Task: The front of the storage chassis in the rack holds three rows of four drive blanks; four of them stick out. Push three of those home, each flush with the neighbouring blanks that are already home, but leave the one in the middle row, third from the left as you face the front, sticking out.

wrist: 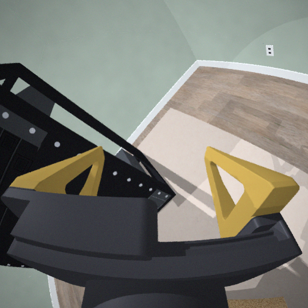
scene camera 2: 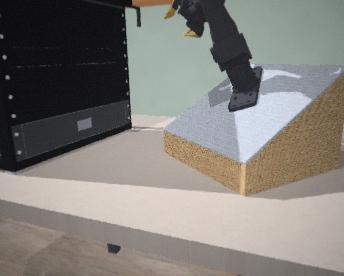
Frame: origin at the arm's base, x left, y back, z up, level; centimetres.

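Seen in the pictures: gripper, fingertip midpoint: [scene camera 2: 174,26]; arm's base, link origin: [scene camera 2: 246,89].
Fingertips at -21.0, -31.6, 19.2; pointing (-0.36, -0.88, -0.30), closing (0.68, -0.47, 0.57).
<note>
Pixels of each thing's top centre, then the offset from my fingertips to it, as dx, dy, dz. "*": a spot on its surface instead. Level surfaces: height alone.
- black rack, surface spot: [scene camera 2: 6,107] * +58.5, -14.1, -20.8
- grey panel, top centre: [scene camera 2: 81,109] +34.0, -14.7, -25.3
- pale table, surface height: dz -37.2
The black rack [scene camera 2: 6,107] [wrist: 85,118] stands at the left in both views. In the scene view its front is very dark, with faint horizontal lines; the storage chassis and its drive blanks cannot be told apart there. In the wrist view the rack's face shows at a steep slant, and no single blank can be made out, so which ones stick out cannot be told. My gripper [scene camera 2: 180,22] [wrist: 154,151] is wide open, with nothing between its yellow fingers. It is in the air to the right of the rack in the scene view, apart from it.
A grey panel [scene camera 2: 50,131] with a pale label spans the rack's lower part. A wedge-shaped block [scene camera 2: 205,150] with a metallic sloped top carries the arm's base, right of the rack. Both stand on a pale table [scene camera 2: 125,200] [wrist: 172,135]. A wall outlet [wrist: 269,50] shows far behind.
</note>
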